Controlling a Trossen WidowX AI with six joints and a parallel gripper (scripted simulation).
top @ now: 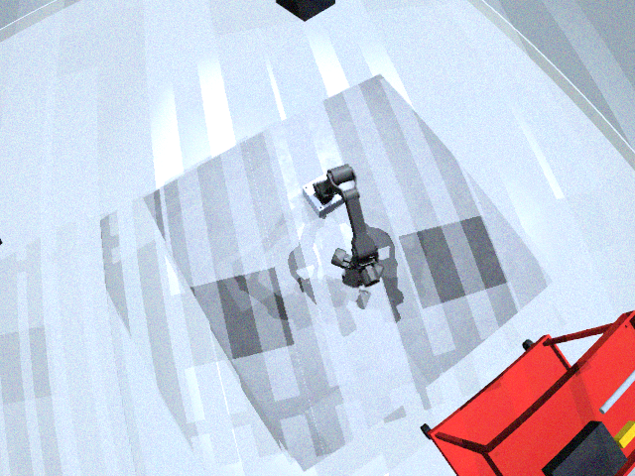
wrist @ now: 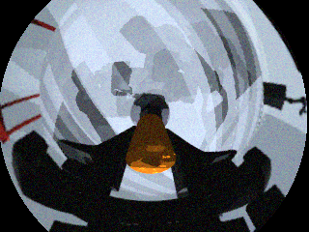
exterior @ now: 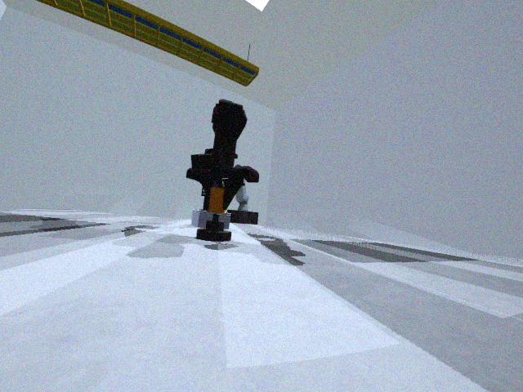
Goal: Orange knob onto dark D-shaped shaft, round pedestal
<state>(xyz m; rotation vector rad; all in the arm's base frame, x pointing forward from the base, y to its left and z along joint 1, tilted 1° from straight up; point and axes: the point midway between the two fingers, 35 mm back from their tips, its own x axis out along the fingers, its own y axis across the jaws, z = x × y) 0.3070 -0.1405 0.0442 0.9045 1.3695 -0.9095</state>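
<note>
My gripper tip is now 20 mm below the orange knob. From my gripper tip the other things lie so: dark pedestal: 40 mm below.
</note>
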